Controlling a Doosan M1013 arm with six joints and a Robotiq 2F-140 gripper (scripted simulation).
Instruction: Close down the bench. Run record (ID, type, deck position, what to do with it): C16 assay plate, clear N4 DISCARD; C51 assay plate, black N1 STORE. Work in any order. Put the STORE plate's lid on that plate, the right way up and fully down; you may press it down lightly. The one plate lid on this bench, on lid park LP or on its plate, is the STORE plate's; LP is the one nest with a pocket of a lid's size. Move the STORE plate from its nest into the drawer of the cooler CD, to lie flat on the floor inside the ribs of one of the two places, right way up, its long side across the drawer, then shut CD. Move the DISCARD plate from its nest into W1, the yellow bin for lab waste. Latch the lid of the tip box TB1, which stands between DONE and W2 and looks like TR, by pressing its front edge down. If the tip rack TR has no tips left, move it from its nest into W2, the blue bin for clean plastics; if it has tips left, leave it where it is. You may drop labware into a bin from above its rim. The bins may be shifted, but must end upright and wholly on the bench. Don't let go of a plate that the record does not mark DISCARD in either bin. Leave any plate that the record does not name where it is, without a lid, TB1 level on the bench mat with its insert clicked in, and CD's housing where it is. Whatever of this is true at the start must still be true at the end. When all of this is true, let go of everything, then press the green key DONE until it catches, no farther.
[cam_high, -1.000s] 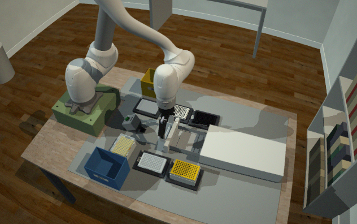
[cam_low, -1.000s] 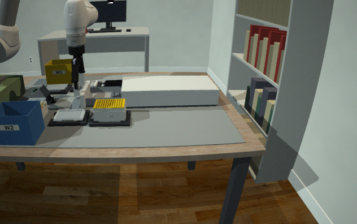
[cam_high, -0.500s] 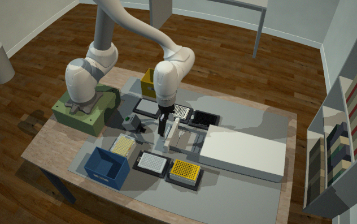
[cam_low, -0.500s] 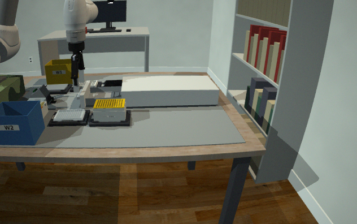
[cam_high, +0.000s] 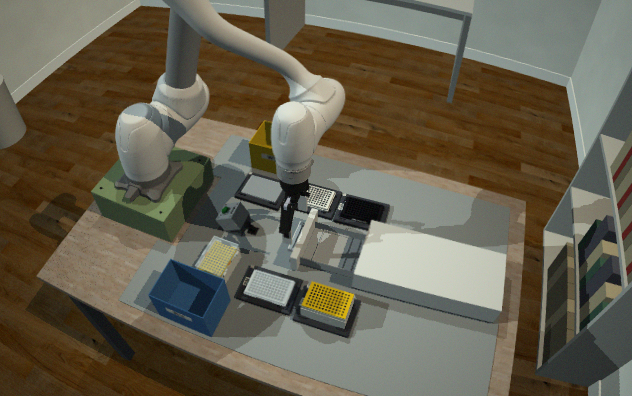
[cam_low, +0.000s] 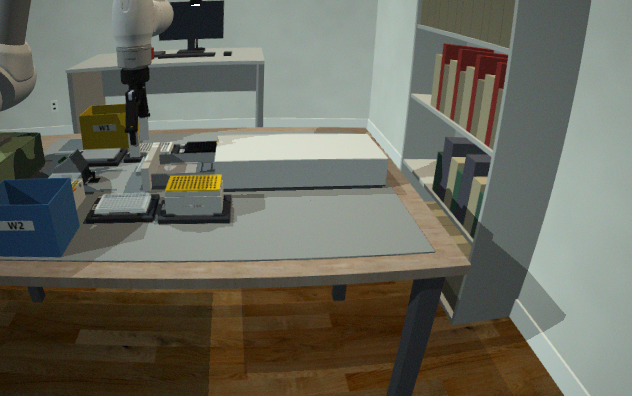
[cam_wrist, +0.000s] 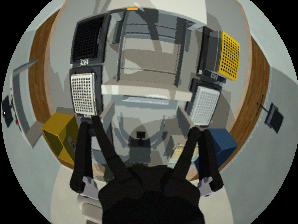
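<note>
The grey plate lid lies 18 cm behind my hand, 17 cm to the left of it and 9 cm below it. Also, from my hand: black plate (18 cm to the left, 17 cm ahead, 9 cm below); green key DONE (24 cm behind, 4 cm below, 1 cm to the left); cooler drawer (16 cm ahead, 8 cm below).
</note>
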